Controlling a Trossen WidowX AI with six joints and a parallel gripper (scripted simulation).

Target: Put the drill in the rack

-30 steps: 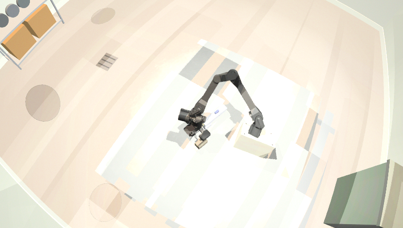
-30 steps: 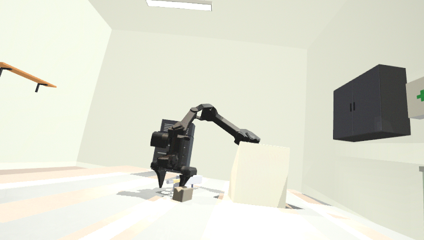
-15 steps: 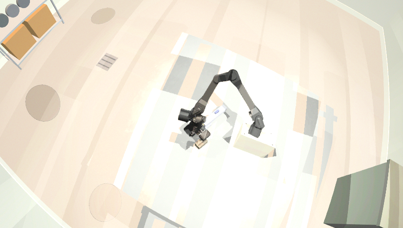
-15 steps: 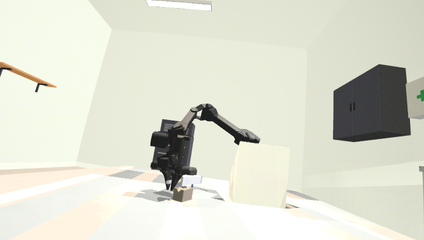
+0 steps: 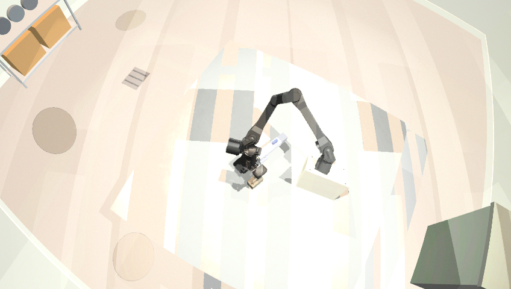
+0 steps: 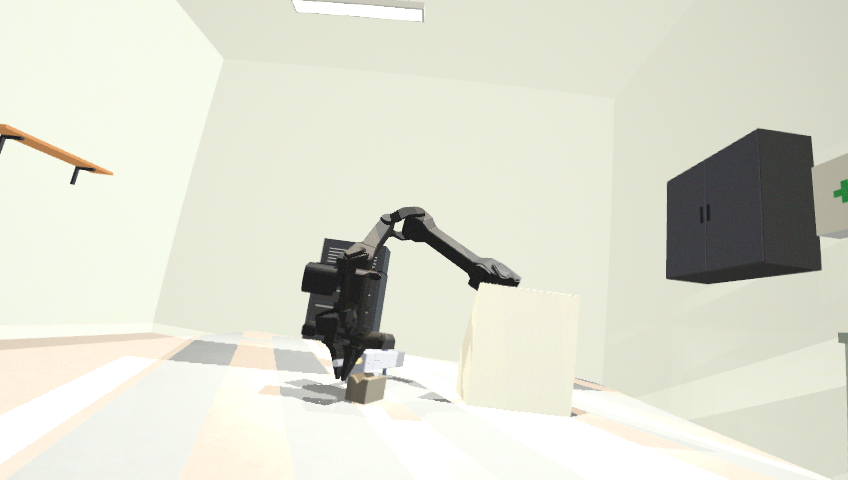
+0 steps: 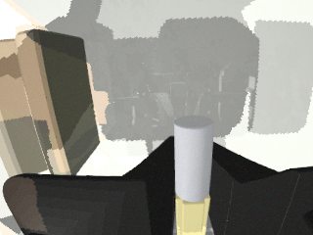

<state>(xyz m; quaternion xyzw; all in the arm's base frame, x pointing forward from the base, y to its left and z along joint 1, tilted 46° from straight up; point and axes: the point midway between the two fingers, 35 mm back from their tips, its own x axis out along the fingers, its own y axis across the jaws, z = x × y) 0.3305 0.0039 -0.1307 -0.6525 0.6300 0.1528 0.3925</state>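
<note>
Now: the drill 1 cm behind my gripper tip, 4 cm to the right of it and 3 cm above it. Also, from my gripper tip: blue key: 5 cm behind, 16 cm to the right, 4 cm above; then fixture: 4 cm behind, 13 cm to the right, 2 cm above.
</note>
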